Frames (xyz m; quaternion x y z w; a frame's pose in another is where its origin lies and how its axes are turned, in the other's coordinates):
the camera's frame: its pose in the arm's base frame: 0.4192 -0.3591 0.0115 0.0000 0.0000 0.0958 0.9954
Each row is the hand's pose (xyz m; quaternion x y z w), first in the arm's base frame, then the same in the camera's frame.
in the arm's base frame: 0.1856 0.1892 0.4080 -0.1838 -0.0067 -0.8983 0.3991
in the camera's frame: -0.1247 0.5828 0.3965 -0.1836 0.0109 -0.9324 0.3112
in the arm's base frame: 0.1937 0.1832 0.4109 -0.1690 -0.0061 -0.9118 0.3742
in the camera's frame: -0.1179 0.5754 0.3994 -0.1688 0.0101 -0.9435 0.2851
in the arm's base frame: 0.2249 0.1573 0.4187 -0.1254 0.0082 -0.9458 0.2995
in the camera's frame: -0.0922 0.5440 0.4072 -0.1240 0.0202 -0.9701 0.2075
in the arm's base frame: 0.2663 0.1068 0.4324 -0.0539 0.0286 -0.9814 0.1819
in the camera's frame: -0.0612 0.4865 0.4209 -0.0509 0.0336 -0.9943 0.0870
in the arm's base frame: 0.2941 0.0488 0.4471 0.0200 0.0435 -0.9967 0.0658
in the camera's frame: -0.0450 0.4243 0.4356 -0.0241 -0.0414 0.9984 0.0300
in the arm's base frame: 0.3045 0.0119 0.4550 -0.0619 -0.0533 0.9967 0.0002
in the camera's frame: -0.0418 0.3861 0.4435 -0.0667 -0.0471 0.9921 0.0957
